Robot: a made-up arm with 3 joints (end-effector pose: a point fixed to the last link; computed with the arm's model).
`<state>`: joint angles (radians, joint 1 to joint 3).
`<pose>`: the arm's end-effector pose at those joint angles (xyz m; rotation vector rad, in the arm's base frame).
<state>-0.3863 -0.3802 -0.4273</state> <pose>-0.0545 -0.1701 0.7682 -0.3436 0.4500 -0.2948</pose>
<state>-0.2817 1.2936 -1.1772</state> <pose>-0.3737 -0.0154 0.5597 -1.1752 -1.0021 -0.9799</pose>
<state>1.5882 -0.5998 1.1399</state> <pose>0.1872 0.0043 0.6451 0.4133 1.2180 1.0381</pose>
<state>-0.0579 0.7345 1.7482</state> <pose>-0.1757 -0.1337 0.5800 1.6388 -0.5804 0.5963</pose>
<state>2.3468 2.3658 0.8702</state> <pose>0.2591 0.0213 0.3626 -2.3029 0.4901 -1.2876</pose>
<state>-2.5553 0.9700 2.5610</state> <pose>0.1167 0.1694 0.5595 0.2833 -2.0550 -0.2740</pose>
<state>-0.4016 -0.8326 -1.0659</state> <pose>0.0755 -0.1714 0.7215 -0.8238 0.9265 0.0944</pose>
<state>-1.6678 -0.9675 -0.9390</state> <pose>-0.1541 -0.1485 0.6918 0.0851 1.2884 -0.9926</pose>
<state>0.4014 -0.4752 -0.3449</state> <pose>0.1048 -0.1546 0.7553 -0.4293 0.3972 0.4719</pose>
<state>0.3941 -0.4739 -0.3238</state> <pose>0.1033 -0.1569 0.7543 -0.4071 0.4020 0.4601</pose>
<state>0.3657 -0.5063 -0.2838</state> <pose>0.1060 -0.1594 0.7487 -0.3673 0.4474 0.4274</pose>
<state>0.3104 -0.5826 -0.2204</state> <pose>0.1133 -0.1634 0.7364 -0.3029 0.5432 0.3646</pose>
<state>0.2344 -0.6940 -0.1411</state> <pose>0.1224 -0.1704 0.7171 -0.2162 0.6744 0.2735</pose>
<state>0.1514 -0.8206 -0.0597</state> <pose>0.1295 -0.1802 0.6932 -0.1183 0.8147 0.1673</pose>
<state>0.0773 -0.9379 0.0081</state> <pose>0.1328 -0.1906 0.6695 -0.0288 0.9377 0.0677</pose>
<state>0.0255 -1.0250 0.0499</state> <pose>0.1336 -0.1984 0.6514 0.0324 1.0252 -0.0023</pose>
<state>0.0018 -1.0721 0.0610</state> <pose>0.1349 -0.2018 0.6417 0.0541 1.0718 -0.0311</pose>
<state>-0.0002 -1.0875 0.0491</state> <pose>0.1374 -0.2017 0.6391 0.0443 1.0873 -0.0269</pose>
